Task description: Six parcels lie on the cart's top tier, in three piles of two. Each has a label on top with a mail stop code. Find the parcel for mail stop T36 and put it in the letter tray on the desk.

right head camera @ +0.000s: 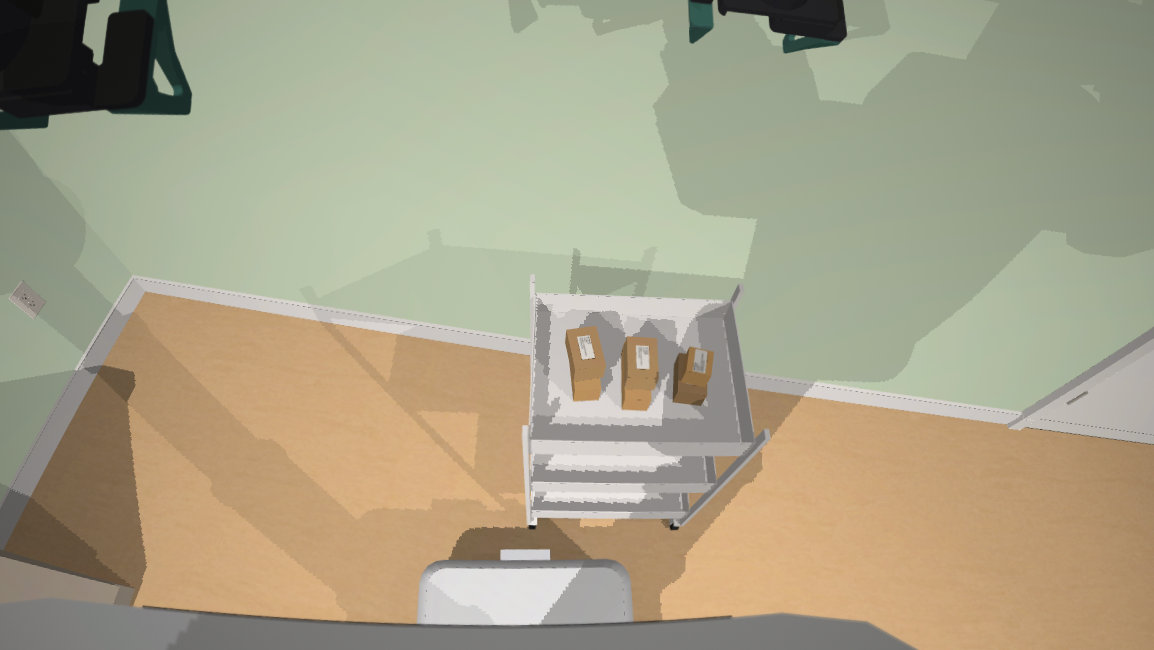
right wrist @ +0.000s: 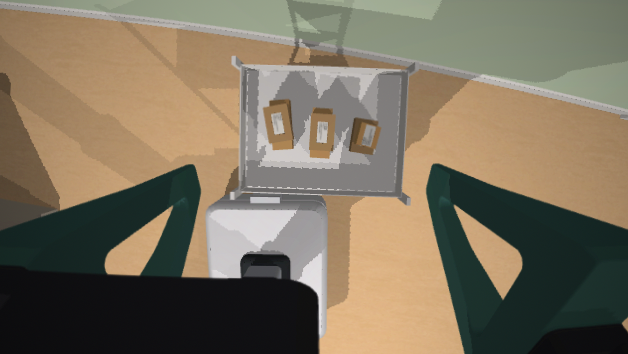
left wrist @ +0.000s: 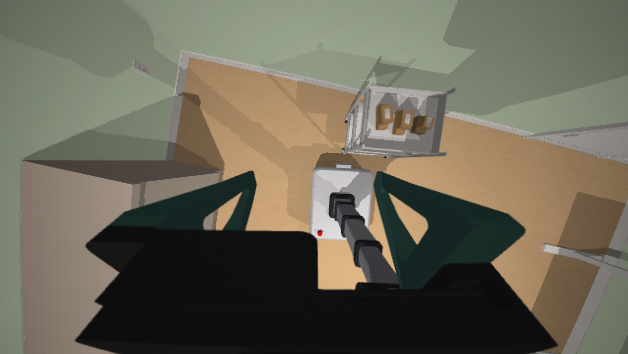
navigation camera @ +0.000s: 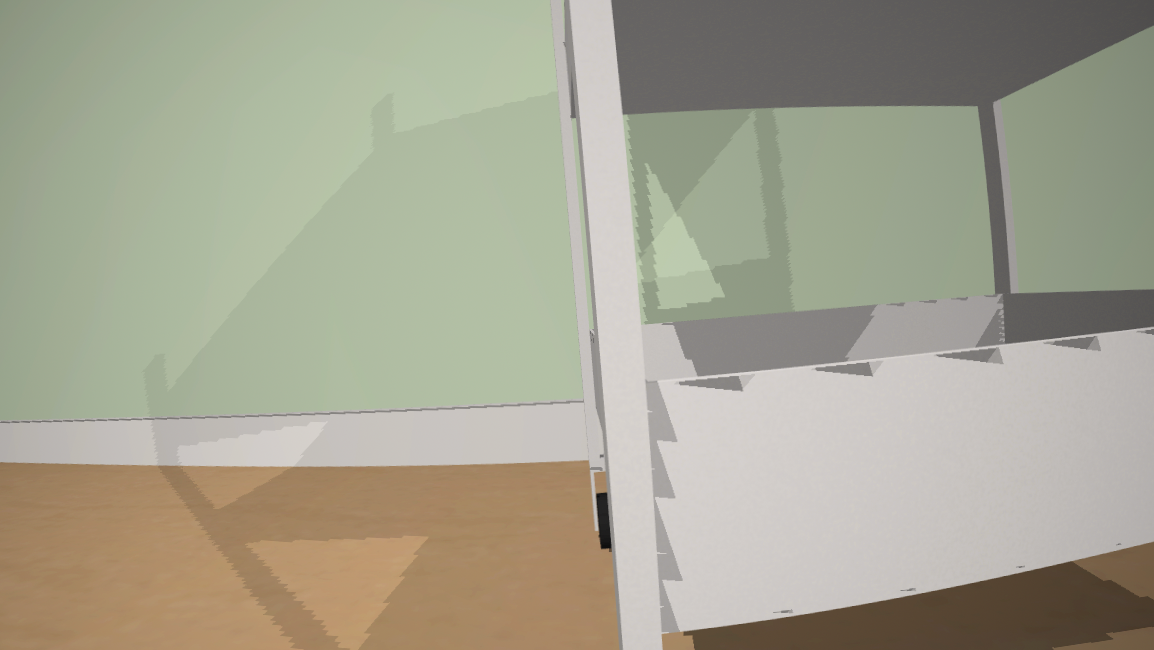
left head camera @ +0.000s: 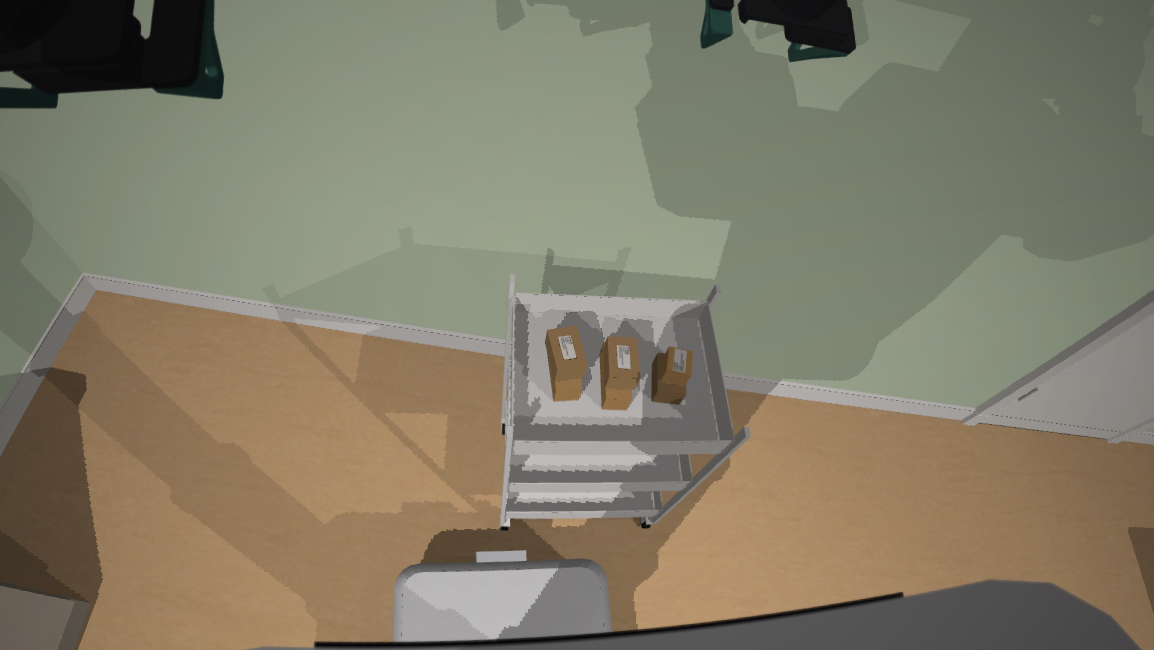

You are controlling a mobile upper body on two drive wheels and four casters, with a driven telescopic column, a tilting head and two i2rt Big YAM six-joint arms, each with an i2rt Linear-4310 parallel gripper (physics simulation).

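Frame: origin at the left arm's base, x ahead, y left, z up, level; metres.
Seen in the pictures: left gripper, fingertip midpoint: (right head camera: pixel 116 110) (left wrist: pixel 315 177) (left head camera: pixel 136 91); right gripper, fingertip midpoint: (right head camera: pixel 738 42) (right wrist: pixel 313 177) (left head camera: pixel 746 49).
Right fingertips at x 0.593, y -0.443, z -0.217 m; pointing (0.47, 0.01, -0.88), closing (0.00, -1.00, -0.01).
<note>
Pixels of each thing's top centre, then the offset from my right fingertips to it.
- left pile's top parcel, top centre: (left head camera: pixel 567 347) (right head camera: pixel 585 347) (right wrist: pixel 277 123) (left wrist: pixel 387 113) 0.043 m ahead, 0.097 m left, 0.674 m down
- middle pile's top parcel, top centre: (right head camera: pixel 642 357) (left head camera: pixel 623 356) (right wrist: pixel 322 132) (left wrist: pixel 407 119) 0.022 m ahead, 0.013 m right, 0.674 m down
- smaller right pile's top parcel, top centre: (right head camera: pixel 700 361) (left head camera: pixel 680 360) (right wrist: pixel 368 135) (left wrist: pixel 429 122) 0.014 m ahead, 0.127 m right, 0.676 m down
The white cart (left head camera: pixel 621 446) (right head camera: pixel 637 446) (left wrist: pixel 440 122) (right wrist: pixel 320 193) (navigation camera: pixel 615 322) bears three piles of brown parcels on its top tier. The left pile's top parcel (left head camera: pixel 574 367) (right wrist: pixel 287 137), the middle pile's top parcel (left head camera: pixel 609 347) (right wrist: pixel 315 142) and the smaller right pile's top parcel (left head camera: pixel 679 363) (right wrist: pixel 368 136) carry white labels, too small to read. The lower parcels are partly covered, their labels hidden. My left gripper (left head camera: pixel 109 92) (right head camera: pixel 98 119) (left wrist: pixel 315 177) and right gripper (left head camera: pixel 763 50) (right head camera: pixel 751 41) (right wrist: pixel 314 167) are open and empty, high up and apart from the parcels. I cannot make out the letter tray.
My white base (left head camera: pixel 468 605) (right head camera: pixel 492 593) (left wrist: pixel 325 185) (right wrist: pixel 225 232) stands close to the cart's near side. A large beige cabinet-like block (left wrist: pixel 75 225) stands at the left in the left wrist view. A green wall (left head camera: pixel 363 161) rises behind the cart, with a door (left head camera: pixel 1082 379) at the right.
</note>
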